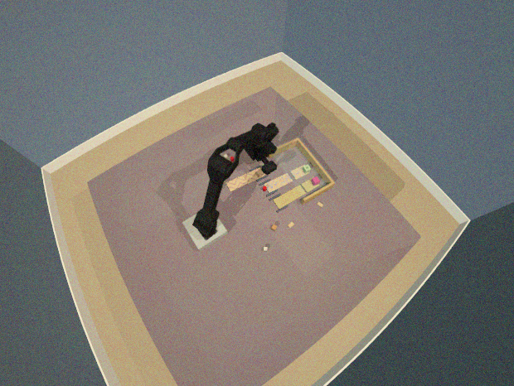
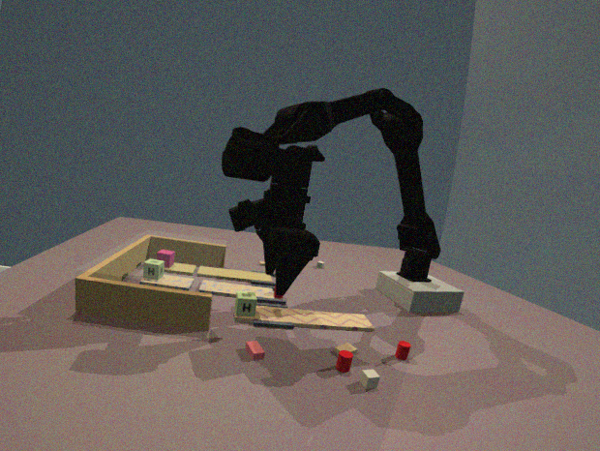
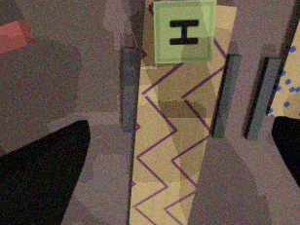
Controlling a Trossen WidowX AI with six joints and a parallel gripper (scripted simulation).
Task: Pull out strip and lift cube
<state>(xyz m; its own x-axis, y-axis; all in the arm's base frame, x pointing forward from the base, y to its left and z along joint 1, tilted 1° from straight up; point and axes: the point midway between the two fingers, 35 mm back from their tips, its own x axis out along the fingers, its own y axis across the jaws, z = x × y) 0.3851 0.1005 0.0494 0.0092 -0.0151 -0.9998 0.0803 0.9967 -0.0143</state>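
The pink block lies 10 cm to the left of my gripper tip, 5 cm below it and 5 cm ahead of it.
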